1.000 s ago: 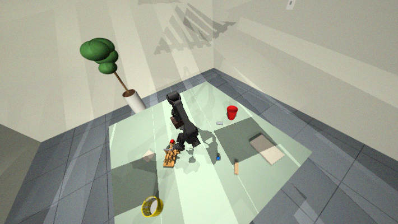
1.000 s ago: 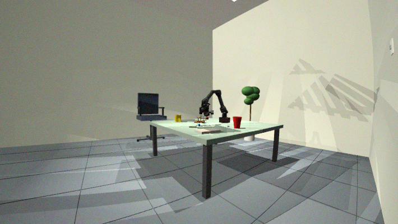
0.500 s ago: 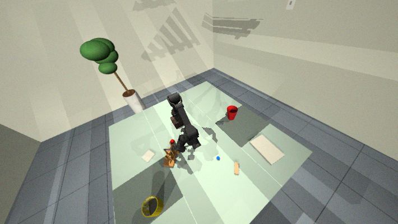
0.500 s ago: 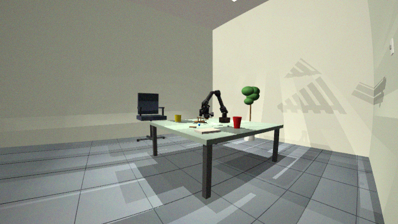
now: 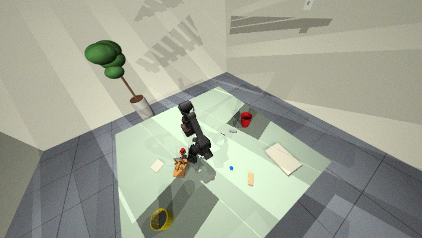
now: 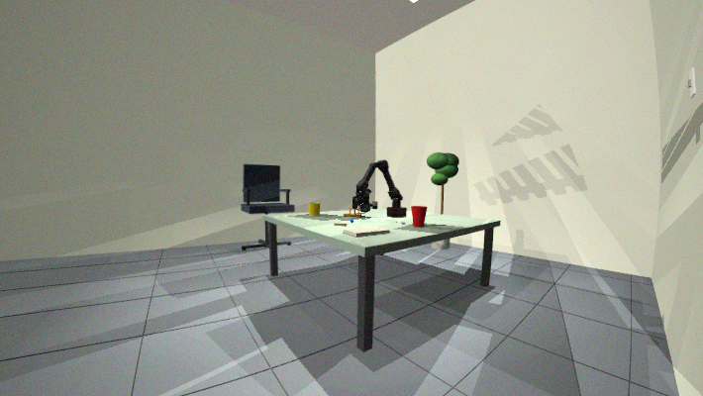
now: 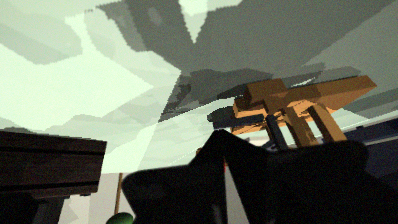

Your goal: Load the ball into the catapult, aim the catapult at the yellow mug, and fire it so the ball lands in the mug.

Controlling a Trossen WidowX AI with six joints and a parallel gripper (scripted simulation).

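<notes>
My gripper tip is now 4 cm past the red ball, 3 cm to the left of it and 2 cm below it. The rest, counted from my gripper tip: blue ball 26 cm ahead, 21 cm to the left, 3 cm below; then white card 7 cm behind, 25 cm to the right, 3 cm below; then orange catapult 2 cm ahead, 5 cm to the right, 1 cm above.
</notes>
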